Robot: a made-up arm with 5 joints.
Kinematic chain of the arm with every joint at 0, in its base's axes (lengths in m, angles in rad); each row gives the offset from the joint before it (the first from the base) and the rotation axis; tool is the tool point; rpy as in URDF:
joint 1: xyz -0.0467 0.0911 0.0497 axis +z
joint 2: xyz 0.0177 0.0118 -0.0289 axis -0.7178 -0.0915 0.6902
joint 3: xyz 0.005 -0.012 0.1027 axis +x
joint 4: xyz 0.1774 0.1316 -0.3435 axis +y
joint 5: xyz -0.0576 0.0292 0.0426 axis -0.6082 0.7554 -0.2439
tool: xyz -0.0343 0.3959 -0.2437 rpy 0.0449 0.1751 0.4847
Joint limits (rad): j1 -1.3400..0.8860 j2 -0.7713..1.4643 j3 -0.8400..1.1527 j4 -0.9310..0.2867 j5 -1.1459..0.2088
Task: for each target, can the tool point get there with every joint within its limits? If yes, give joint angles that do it. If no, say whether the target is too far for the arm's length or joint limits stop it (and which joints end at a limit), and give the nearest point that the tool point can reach.
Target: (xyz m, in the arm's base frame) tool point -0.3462 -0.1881 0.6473
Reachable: no: joint limits stop it (at a limit: joint 1, joint 2, joint 3, joint 4, joint 5) | nearest point 0.0110 -0.1720 0.7110 | short by 0.363 m
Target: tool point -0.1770 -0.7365 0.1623
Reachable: no: joint limits stop it (at a limit: joint 2, joint 3, joint 5) | nearest point -0.1425 -0.5171 -0.2861 | short by 0.500 m
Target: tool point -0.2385 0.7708 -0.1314
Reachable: yes | joints 0.5213 -0.0921 0.1960 -0.0625 -0.5087
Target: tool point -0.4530 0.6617 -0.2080
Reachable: yes | joints 0.6220 0.3032 0.3393 -0.5870 -0.7082
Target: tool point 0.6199 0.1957 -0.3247
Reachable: yes | joints -0.7258 -0.4839 -0.1402 -0.8375 -0.0638
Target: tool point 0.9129 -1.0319 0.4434
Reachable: no: too far | nearest point 0.5150 -0.4607 0.3217 | short by 0.707 m
